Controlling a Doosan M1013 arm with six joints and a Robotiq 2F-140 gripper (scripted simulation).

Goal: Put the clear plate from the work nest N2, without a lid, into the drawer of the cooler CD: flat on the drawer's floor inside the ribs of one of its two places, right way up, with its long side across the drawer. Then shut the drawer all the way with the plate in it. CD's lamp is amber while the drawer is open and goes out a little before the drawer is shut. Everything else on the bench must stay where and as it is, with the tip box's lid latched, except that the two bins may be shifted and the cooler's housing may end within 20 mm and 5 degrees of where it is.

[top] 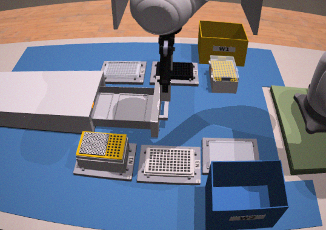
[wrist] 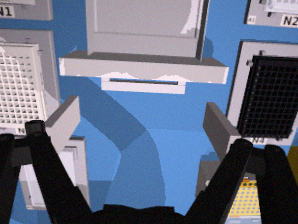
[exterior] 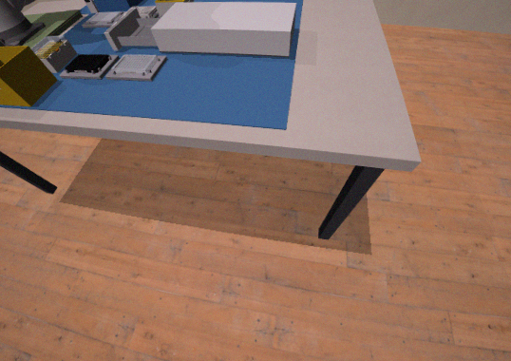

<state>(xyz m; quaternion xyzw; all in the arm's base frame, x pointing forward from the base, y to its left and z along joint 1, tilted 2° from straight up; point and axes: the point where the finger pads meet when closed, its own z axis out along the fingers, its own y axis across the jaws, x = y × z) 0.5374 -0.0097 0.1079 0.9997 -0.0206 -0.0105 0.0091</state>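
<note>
The clear plate is 20 cm to the right of my hand, 16 cm ahead of it and 12 cm below it. From my hand the other things lie so: white plate (19 cm to the left, 12 cm below, 1 cm behind); then drawer (15 cm ahead, 11 cm below, 1 cm to the right); then black plate (19 cm to the right, 12 cm below, 3 cm behind).
</note>
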